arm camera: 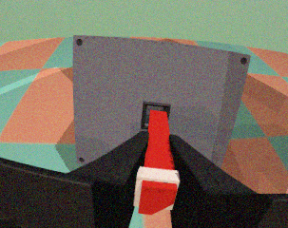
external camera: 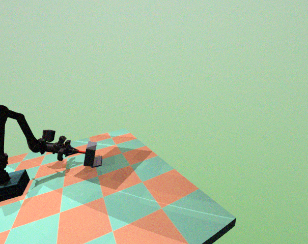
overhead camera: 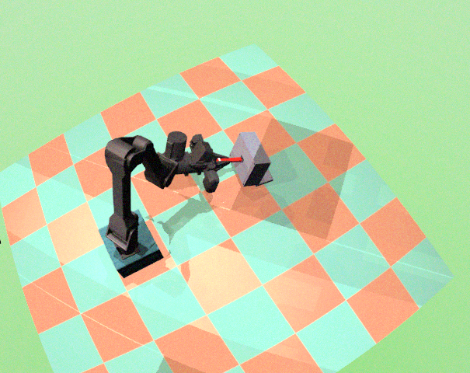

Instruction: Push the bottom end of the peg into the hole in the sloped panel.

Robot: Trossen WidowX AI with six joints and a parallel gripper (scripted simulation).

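The grey sloped panel lies 60 mm ahead of my gripper tip, 30 mm below it and 10 mm to the right of it. The rest, counted from my gripper tip: red peg (20 mm behind).
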